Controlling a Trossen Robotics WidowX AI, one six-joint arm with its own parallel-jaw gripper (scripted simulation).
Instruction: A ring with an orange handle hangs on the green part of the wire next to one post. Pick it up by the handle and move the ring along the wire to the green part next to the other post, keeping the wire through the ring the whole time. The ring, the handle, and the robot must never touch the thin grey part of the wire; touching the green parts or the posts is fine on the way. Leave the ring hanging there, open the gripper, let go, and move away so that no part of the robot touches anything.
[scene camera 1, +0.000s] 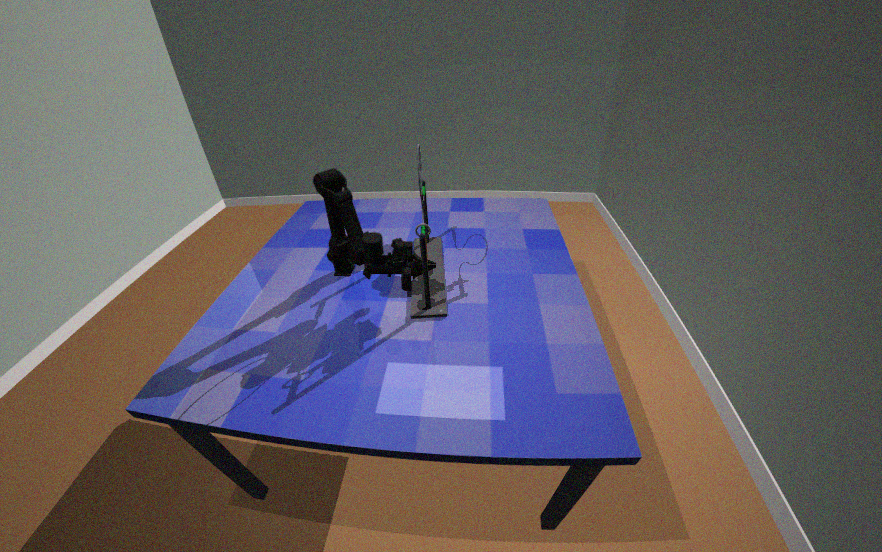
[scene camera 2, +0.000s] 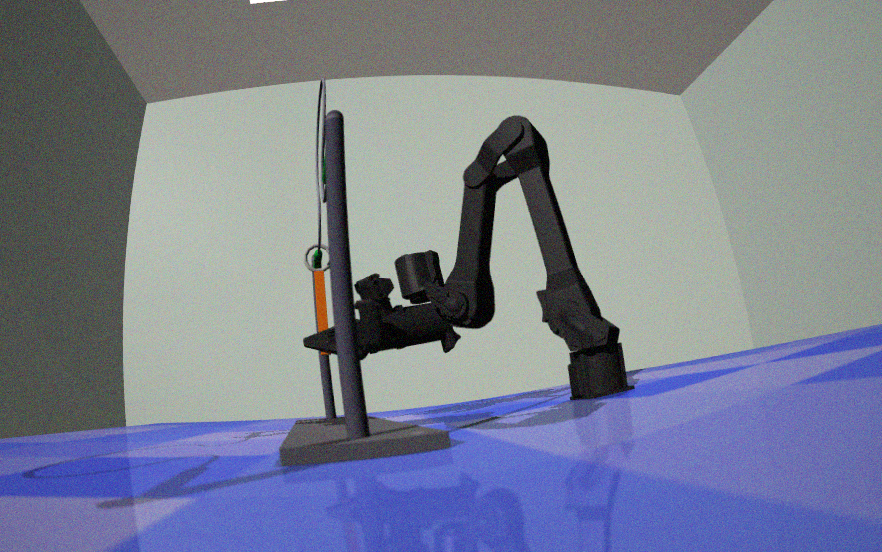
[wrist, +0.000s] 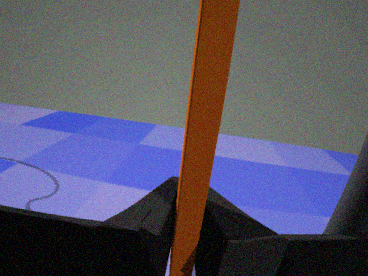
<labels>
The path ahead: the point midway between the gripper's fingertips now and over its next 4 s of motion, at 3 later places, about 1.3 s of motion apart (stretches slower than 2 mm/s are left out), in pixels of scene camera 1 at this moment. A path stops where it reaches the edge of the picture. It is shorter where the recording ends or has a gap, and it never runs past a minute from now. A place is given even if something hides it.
My gripper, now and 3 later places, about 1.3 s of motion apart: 436, 265; 436, 261; 435, 242; 416, 213
</labels>
